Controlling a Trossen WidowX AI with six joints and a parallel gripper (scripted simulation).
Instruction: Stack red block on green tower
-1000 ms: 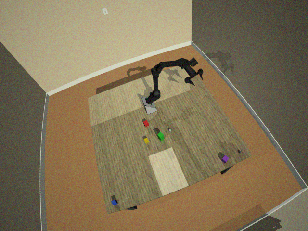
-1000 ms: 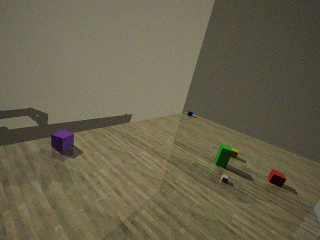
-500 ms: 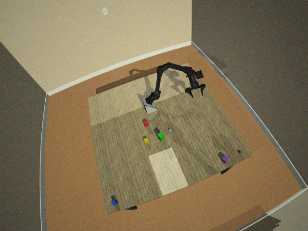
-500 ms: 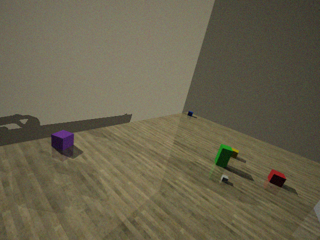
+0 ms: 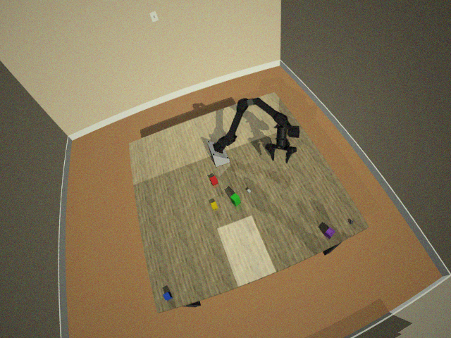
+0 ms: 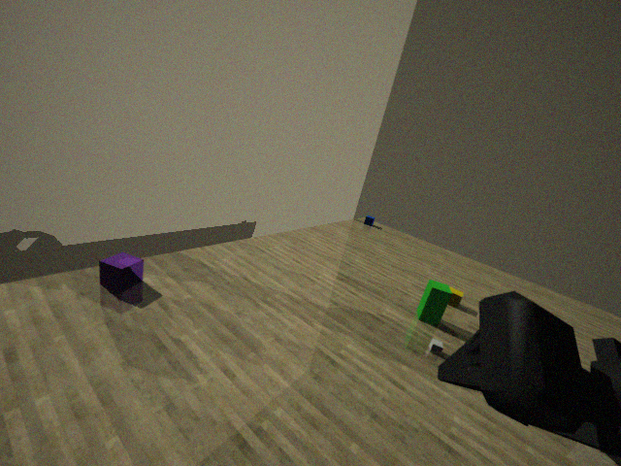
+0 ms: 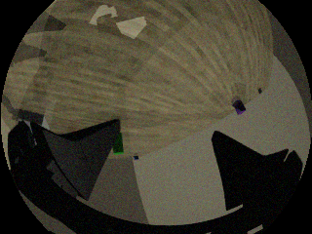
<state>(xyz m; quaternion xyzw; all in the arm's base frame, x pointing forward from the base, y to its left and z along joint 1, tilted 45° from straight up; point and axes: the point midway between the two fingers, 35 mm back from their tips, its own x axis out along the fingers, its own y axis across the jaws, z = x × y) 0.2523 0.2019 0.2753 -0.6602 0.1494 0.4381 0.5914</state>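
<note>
Now: gripper tip 410 mm to the left of the red block, 100 mm above it and 80 mm past it. Also, from my gripper tip: yellow block 450 mm to the right, 110 mm below, 90 mm ahead; then purple block 480 mm ahead, 120 mm to the left, 100 mm below; then small white cube 220 mm to the right, 120 mm below, 60 mm ahead.
</note>
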